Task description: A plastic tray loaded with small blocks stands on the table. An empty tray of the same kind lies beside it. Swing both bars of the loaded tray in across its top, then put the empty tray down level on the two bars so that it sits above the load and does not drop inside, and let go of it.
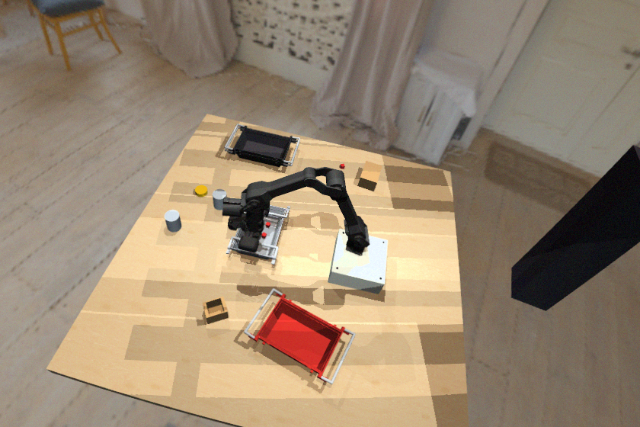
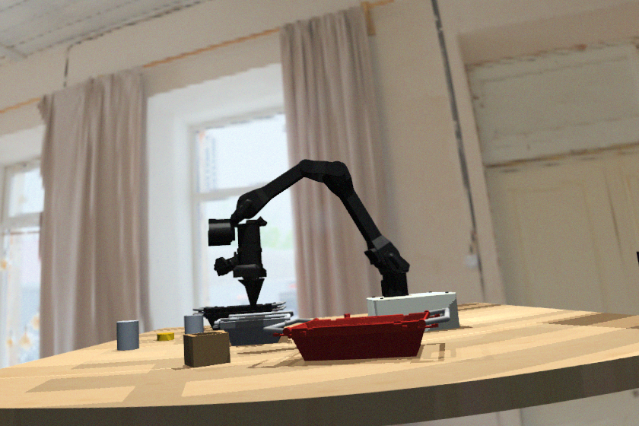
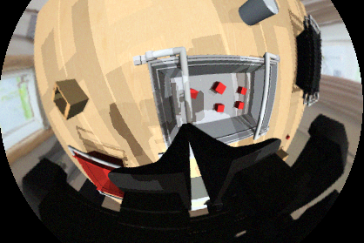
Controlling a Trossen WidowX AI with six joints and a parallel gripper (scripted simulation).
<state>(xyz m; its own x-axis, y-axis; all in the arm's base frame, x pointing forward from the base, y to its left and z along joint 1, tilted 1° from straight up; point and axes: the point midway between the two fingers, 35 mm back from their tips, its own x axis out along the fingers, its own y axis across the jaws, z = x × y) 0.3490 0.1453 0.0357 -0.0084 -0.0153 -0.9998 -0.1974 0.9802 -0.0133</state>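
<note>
My gripper tip is 280 mm past the red tray, 240 mm to the right of it and 40 mm above it. Also, from my gripper tip: red cube (610 mm to the right, 160 mm behind, 80 mm below); small box (270 mm to the left, 70 mm below, 10 mm ahead); yellow disc (330 mm ahead, 170 mm to the right, 80 mm below).
</note>
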